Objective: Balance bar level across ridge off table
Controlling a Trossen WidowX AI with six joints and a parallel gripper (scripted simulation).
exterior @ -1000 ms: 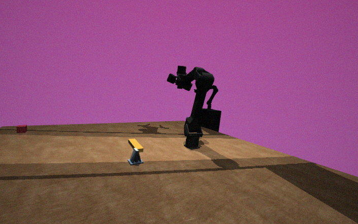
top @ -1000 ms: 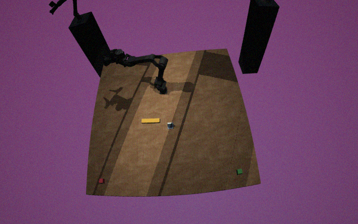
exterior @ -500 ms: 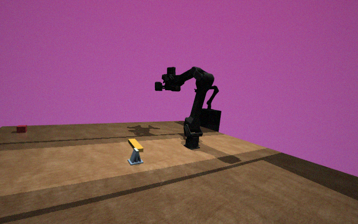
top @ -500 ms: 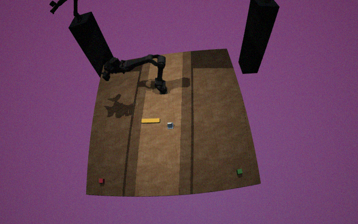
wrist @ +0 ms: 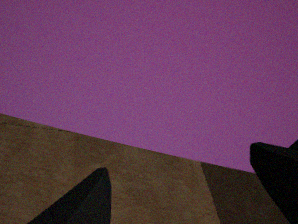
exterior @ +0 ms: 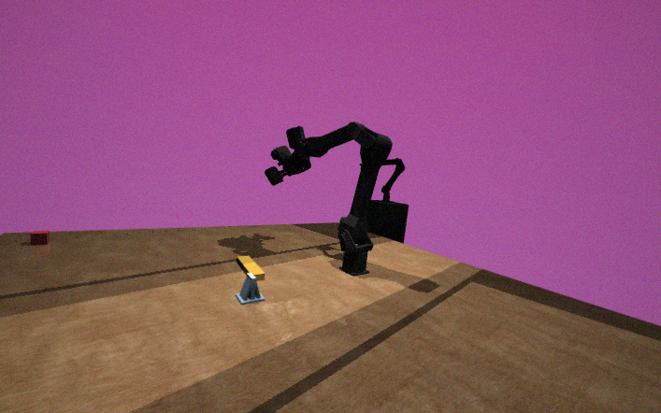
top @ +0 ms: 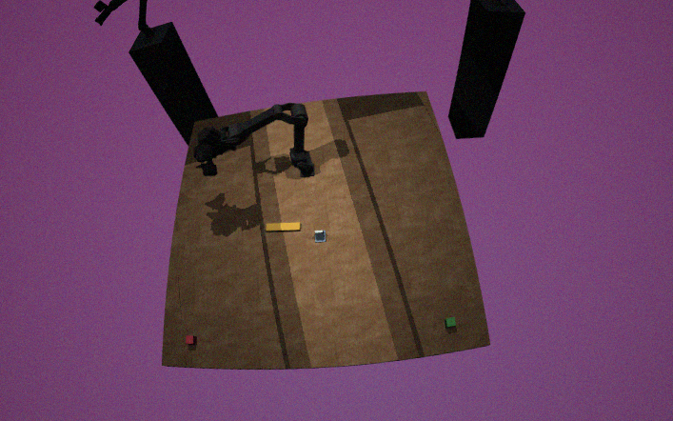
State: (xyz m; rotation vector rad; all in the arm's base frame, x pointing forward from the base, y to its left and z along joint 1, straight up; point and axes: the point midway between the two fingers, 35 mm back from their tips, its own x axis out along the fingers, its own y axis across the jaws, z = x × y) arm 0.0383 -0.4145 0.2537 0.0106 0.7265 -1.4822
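The yellow bar is 240 mm ahead of my gripper tip, 340 mm to the left of it and 230 mm below it. The rest, counted from my gripper tip: green cube (700 mm ahead, 950 mm to the left, 220 mm below); then dark blue ridge (290 mm ahead, 490 mm to the left, 210 mm below); then red cube (700 mm ahead, 50 mm to the right, 220 mm below).
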